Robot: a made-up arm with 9 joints. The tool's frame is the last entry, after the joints.
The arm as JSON. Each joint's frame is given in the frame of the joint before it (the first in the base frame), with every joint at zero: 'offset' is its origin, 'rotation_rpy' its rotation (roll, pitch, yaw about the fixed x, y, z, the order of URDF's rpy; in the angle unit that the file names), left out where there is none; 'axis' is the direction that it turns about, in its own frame. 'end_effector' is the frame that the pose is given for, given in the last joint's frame.
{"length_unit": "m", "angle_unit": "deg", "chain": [
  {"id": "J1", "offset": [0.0, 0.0, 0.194], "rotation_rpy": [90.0, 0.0, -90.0], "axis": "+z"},
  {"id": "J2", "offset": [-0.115, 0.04, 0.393], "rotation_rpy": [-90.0, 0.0, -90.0], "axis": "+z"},
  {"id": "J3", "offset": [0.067, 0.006, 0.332], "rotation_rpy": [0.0, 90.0, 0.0], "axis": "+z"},
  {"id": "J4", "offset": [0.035, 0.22, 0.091], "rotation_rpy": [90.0, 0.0, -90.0], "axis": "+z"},
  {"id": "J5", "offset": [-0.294, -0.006, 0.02], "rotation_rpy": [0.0, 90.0, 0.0], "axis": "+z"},
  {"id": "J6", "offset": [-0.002, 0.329, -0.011], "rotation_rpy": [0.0, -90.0, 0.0], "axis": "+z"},
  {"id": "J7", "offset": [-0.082, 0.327, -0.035], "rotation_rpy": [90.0, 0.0, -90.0], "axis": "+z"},
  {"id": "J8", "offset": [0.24, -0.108, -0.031], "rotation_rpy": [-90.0, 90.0, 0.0], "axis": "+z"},
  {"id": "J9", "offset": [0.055, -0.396, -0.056], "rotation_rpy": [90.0, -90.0, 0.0], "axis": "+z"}
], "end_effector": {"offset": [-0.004, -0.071, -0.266], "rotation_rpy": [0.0, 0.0, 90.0]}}
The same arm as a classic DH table. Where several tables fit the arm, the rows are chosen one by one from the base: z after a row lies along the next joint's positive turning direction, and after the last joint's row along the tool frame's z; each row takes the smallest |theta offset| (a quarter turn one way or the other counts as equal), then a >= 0, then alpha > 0; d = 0 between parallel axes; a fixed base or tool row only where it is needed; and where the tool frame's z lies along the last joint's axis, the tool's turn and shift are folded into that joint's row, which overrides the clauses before.
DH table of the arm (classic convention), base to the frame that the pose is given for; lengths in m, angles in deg. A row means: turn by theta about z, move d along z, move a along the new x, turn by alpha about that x. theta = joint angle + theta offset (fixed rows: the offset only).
base (fixed): d 0.1940; theta0 -90.00; a 0.0000; alpha 90.00
J1: d 0.3930; theta0 90.00; a 0.0400; alpha 90.00
J2: d 0.2170; theta0 -90.00; a 0.0060; alpha 90.00
J3: d 0.1580; theta0 0.00; a 0.2200; alpha -90.00
J4: d -0.0150; theta0 90.00; a 0.0060; alpha -90.00
J5: d -0.3050; theta0 0.00; a -0.3290; alpha 90.00
J6: d -0.0330; theta0 0.00; a -0.3270; alpha 90.00
J7: d 0.0510; theta0 0.00; a 0.2400; alpha -90.00
J8: d -0.1640; theta0 90.00; a 0.0550; alpha 90.00
J9: d 0.0000; theta0 -3.22; a 0.0711; alpha 0.00
tool (fixed): d 0.1300; theta0 -176.78; a 0.0000; alpha 0.00

